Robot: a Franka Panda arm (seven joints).
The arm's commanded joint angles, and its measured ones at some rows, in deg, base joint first. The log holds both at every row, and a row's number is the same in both.
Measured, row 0:
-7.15, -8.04, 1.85, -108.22, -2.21, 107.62, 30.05
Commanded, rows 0 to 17:
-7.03, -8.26, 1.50, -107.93, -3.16, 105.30, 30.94
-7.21, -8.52, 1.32, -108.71, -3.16, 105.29, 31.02
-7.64, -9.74, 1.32, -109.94, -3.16, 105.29, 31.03
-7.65, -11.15, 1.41, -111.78, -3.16, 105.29, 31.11
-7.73, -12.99, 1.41, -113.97, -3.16, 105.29, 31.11
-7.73, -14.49, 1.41, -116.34, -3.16, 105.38, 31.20
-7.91, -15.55, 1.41, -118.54, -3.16, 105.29, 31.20
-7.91, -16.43, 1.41, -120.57, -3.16, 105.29, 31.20
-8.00, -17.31, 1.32, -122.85, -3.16, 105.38, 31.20
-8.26, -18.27, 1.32, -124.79, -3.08, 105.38, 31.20
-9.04, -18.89, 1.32, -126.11, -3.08, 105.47, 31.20
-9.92, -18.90, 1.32, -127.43, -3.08, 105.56, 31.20
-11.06, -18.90, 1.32, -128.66, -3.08, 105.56, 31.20
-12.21, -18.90, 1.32, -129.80, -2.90, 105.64, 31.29
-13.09, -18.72, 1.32, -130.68, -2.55, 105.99, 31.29
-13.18, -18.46, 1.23, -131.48, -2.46, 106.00, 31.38
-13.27, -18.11, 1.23, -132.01, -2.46, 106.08, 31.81
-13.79, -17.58, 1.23, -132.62, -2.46, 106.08, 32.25
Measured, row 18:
-12.88, -17.45, 0.94, -130.16, -2.23, 105.57, 30.14
